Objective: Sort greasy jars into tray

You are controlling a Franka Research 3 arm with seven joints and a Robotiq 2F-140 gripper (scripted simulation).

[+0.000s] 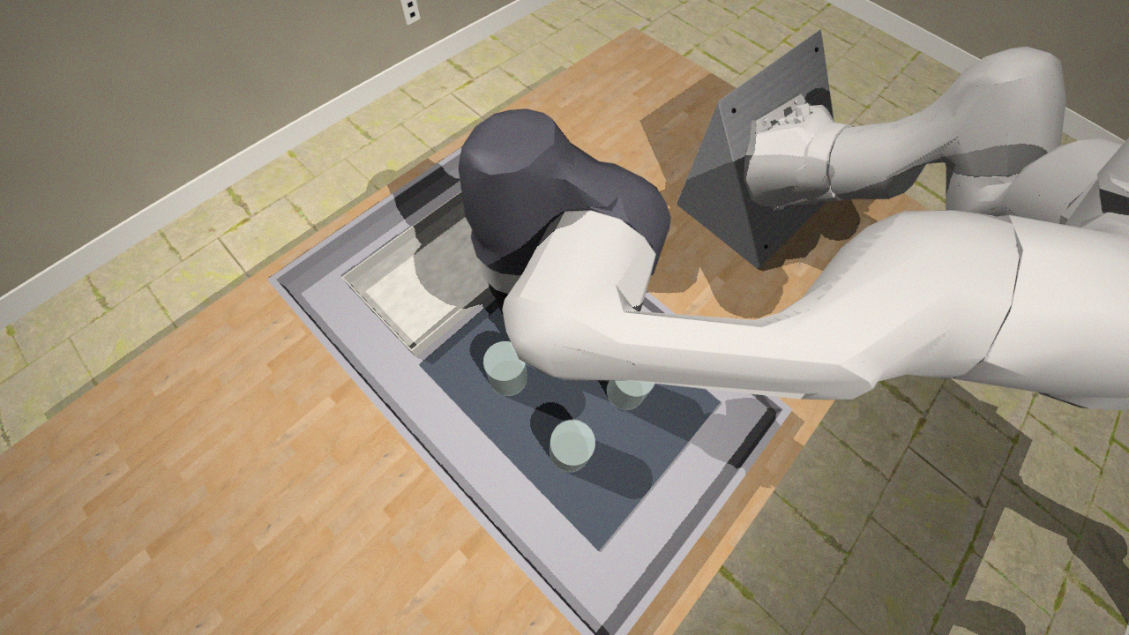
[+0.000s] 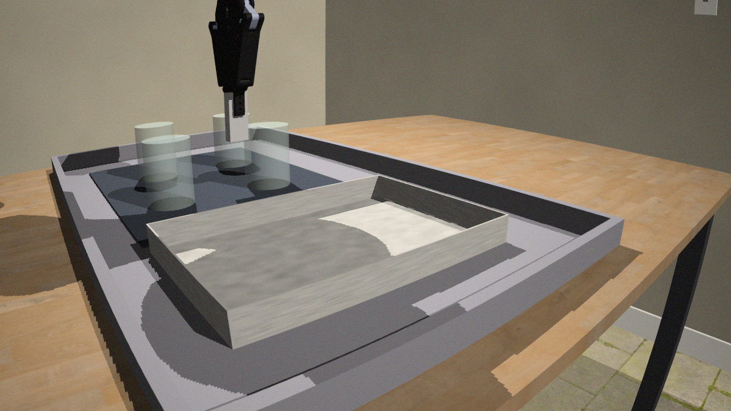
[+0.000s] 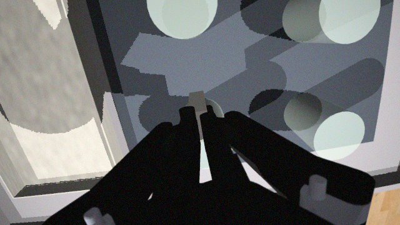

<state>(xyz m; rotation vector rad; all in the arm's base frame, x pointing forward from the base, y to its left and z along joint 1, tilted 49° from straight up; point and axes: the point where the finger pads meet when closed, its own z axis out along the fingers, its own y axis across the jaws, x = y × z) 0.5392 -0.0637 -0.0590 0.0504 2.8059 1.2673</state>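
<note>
My hand is 11 cm above the steel table top and 3 cm to the left of it. Also, from my hand: dark drying mat: 10 cm below, 8 cm to the left, 2 cm behind; then tray: 24 cm to the right, 10 cm below, 2 cm behind.
</note>
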